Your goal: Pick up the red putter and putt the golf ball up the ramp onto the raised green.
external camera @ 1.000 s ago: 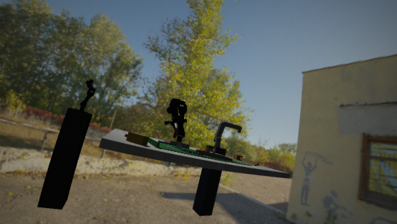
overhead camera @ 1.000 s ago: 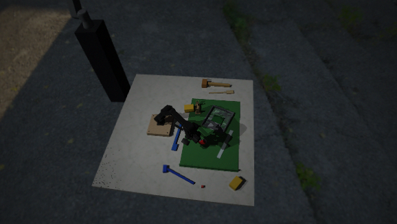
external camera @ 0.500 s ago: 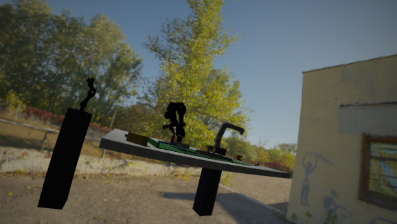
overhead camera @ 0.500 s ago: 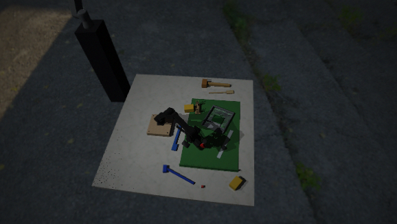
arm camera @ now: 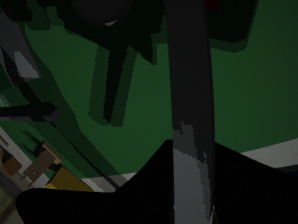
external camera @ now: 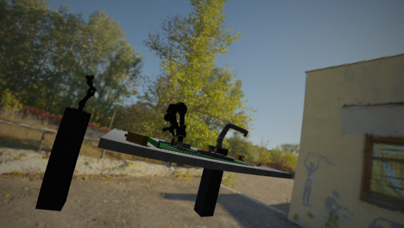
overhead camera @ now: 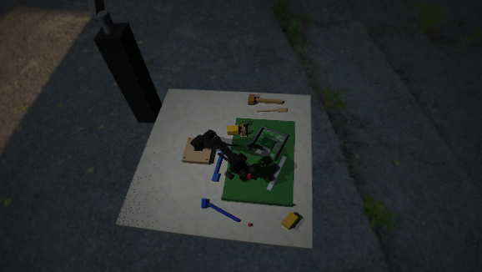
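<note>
Now: the white golf ball 100 mm ahead of my gripper tip, 10 mm to the left of it and 40 mm below it. Also, from my gripper tip: green mat (170 mm ahead, 130 mm to the left, 70 mm below); then blue putter (100 mm behind, 310 mm to the right, 50 mm below).
</note>
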